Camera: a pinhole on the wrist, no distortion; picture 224 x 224 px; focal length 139.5 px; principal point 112.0 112.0 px. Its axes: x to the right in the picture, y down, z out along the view. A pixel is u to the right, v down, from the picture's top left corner.
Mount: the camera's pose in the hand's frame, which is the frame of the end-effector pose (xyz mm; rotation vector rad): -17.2 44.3 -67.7 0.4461 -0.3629 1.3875
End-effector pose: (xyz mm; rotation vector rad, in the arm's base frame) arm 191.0 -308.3 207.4 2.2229 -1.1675 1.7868
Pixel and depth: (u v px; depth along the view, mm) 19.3 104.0 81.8
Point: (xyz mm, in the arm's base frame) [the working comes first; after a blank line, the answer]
In the camera's frame: -54.4 -4.7 81.8

195.8 -255.2 216.0
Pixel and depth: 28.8 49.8 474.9
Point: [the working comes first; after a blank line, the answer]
In the camera's frame: -283.2 -211.7 474.9

615.3 -146.8 465.1
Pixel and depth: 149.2 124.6 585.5
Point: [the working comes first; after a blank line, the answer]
In the camera's frame: 156.1 52.9 585.5

676.7 -461.0 49.4
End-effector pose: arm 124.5 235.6 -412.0 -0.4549 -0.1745 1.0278
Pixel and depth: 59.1 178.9 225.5
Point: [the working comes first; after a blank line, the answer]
In the camera's frame: -85.5 108.1 225.5

124.4 91.8 -261.2
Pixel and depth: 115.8 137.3 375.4
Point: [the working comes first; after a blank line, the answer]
In the camera's frame: 10.2 68.1 375.4

91.7 189.4 -110.8
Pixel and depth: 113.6 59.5 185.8
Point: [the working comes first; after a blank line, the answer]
In the camera's frame: 2.1 -69.9 185.8

166.2 283.0 -312.7
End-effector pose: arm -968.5 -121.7 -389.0 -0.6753 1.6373 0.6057
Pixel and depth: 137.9 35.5 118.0
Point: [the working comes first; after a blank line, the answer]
In the camera's frame: 21.9 -64.7 118.0

-945.0 -102.0 -446.5
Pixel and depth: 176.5 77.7 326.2
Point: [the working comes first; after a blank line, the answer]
In the camera's frame: 150.8 -80.2 326.2

-786.4 69.0 -522.7
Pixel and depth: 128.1 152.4 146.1
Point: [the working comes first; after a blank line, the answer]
In the camera's frame: 16.9 42.3 146.1

-906.3 -72.8 -346.9
